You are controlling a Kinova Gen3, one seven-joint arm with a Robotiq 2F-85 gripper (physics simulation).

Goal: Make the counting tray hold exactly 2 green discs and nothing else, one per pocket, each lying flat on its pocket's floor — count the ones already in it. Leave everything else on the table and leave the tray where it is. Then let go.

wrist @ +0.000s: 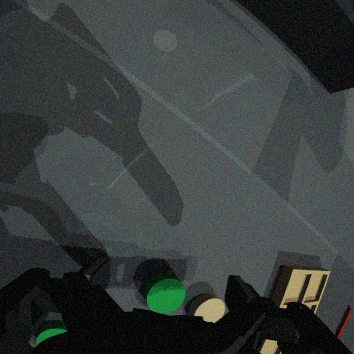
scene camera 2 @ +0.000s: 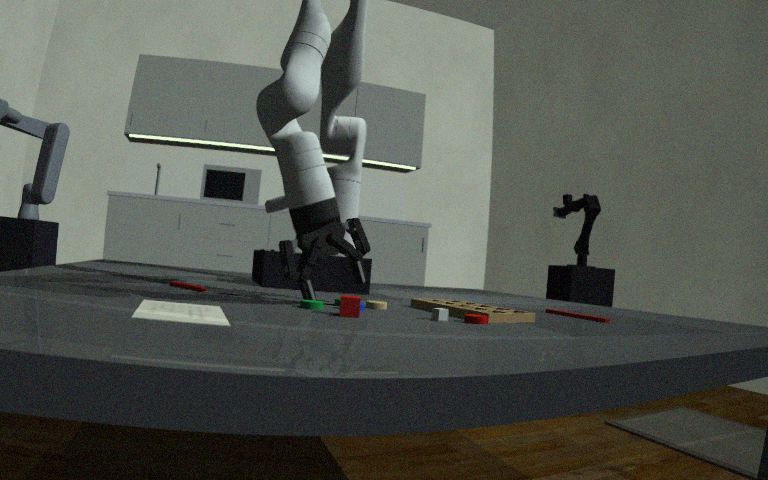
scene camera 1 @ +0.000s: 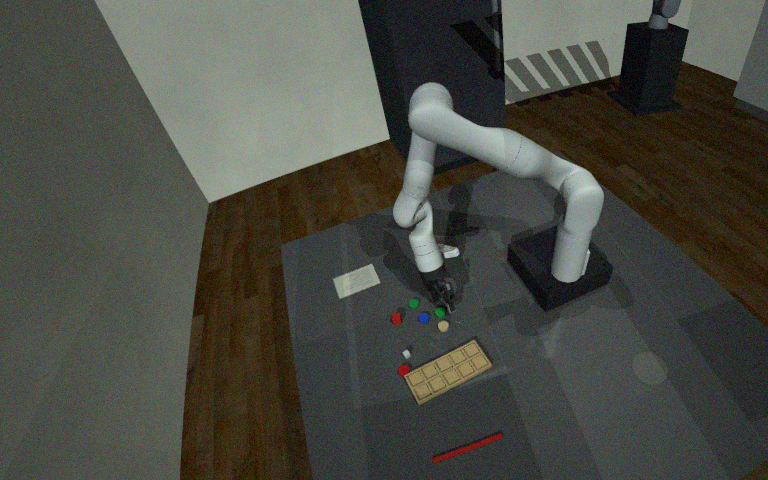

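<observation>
The wooden counting tray (scene camera 1: 454,383) (scene camera 2: 512,318) (wrist: 287,281) has two rows of pockets, and they look empty in scene camera 1. One green disc (scene camera 1: 440,312) (wrist: 166,296) lies on the table beside the beige disc (scene camera 1: 443,326) (scene camera 2: 376,305) (wrist: 210,310). Another green disc (scene camera 1: 414,303) (scene camera 2: 311,304) (wrist: 51,336) lies farther from the tray. My gripper (scene camera 1: 444,306) (scene camera 2: 335,289) (wrist: 168,280) is open and empty, tilted low over the table, with its fingertips spread above and around the green disc near the beige one. The arm's own parts hide some of the wrist view.
A blue disc (scene camera 1: 423,318) (scene camera 2: 361,306) and red cube (scene camera 1: 396,318) (scene camera 2: 350,306) lie near the green discs. A white cube (scene camera 1: 406,353) (scene camera 2: 440,314) and red disc (scene camera 1: 403,370) (scene camera 2: 475,319) are by the tray's corner. A red bar (scene camera 1: 467,447) (scene camera 2: 577,315) lies beyond the tray; paper (scene camera 1: 356,280) (scene camera 2: 181,313) lies opposite.
</observation>
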